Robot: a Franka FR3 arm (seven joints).
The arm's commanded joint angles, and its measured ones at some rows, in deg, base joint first. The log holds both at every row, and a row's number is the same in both.
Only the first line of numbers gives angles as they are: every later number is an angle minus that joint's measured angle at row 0.
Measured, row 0:
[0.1 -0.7 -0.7 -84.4 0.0 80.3 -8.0]
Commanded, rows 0 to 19:
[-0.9 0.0 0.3 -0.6 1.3 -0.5 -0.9]
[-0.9 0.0 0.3 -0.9 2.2 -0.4 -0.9]
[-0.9 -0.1 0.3 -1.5 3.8 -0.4 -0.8]
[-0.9 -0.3 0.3 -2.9 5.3 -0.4 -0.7]
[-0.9 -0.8 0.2 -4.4 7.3 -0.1 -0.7]
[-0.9 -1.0 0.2 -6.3 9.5 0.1 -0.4]
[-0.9 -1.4 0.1 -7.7 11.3 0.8 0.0]
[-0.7 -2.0 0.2 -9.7 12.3 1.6 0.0]
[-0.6 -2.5 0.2 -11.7 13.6 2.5 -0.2]
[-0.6 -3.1 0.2 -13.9 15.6 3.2 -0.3]
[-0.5 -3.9 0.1 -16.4 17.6 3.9 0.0]
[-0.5 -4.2 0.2 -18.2 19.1 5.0 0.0]
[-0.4 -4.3 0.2 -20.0 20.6 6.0 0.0]
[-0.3 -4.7 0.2 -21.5 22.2 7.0 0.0]
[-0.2 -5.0 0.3 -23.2 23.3 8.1 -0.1]
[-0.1 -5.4 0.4 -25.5 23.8 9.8 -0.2]
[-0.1 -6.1 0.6 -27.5 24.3 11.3 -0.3]
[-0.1 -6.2 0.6 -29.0 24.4 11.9 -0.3]
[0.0 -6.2 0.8 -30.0 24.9 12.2 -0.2]
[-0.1 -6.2 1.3 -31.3 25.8 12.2 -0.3]
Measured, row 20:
[0.2 -3.2 0.3 -24.8 23.2 9.5 0.0]
